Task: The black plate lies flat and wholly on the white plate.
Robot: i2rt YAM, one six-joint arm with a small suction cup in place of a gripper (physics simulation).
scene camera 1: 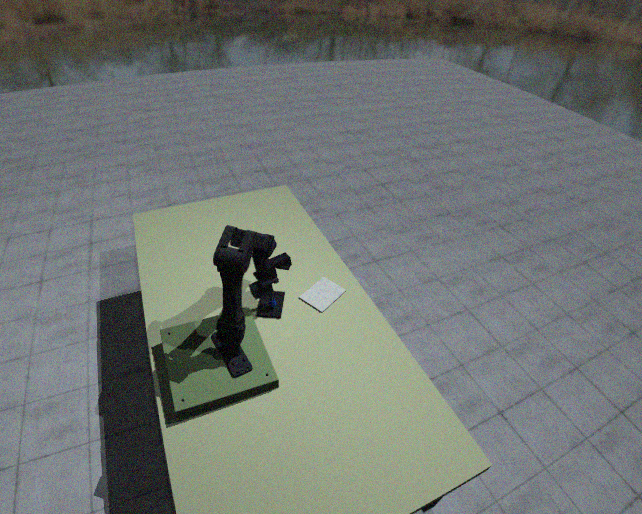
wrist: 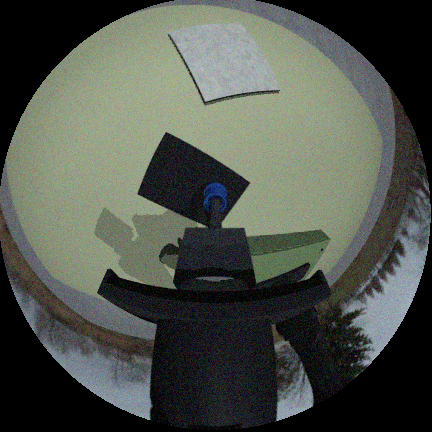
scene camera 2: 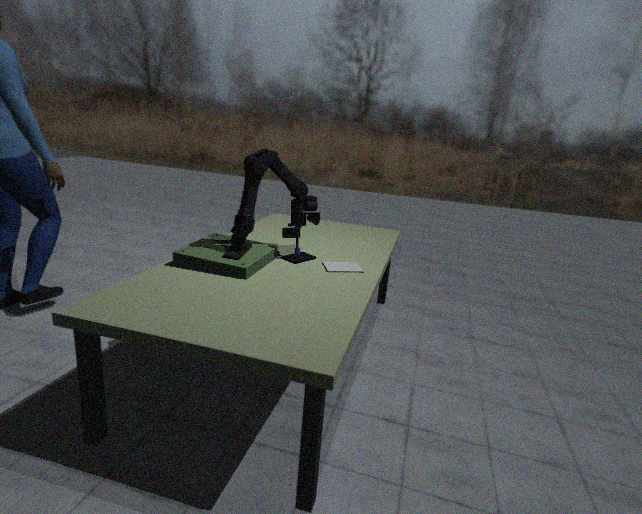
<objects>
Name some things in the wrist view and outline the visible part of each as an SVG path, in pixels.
My suction cup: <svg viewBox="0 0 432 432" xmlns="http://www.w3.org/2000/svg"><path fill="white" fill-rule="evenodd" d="M211 182L205 186L203 191L203 205L209 211L208 227L185 227L172 281L177 289L120 278L111 268L107 268L97 293L121 309L141 319L156 323L149 398L152 404L152 416L159 423L191 429L198 425L229 425L229 429L238 429L270 423L276 416L277 380L271 324L284 321L309 309L332 293L321 269L317 269L308 279L278 286L252 289L256 281L244 227L221 227L221 211L226 206L226 189L218 182Z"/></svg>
A white plate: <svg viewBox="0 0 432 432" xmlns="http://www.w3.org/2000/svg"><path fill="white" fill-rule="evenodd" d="M168 32L183 58L204 103L238 94L280 90L266 58L241 23L201 24Z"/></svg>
A black plate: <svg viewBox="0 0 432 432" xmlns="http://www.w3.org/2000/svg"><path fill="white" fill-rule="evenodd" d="M165 131L151 157L137 194L208 227L209 211L203 205L203 191L207 184L218 182L226 189L226 206L221 211L222 222L250 182L215 158Z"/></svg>
</objects>
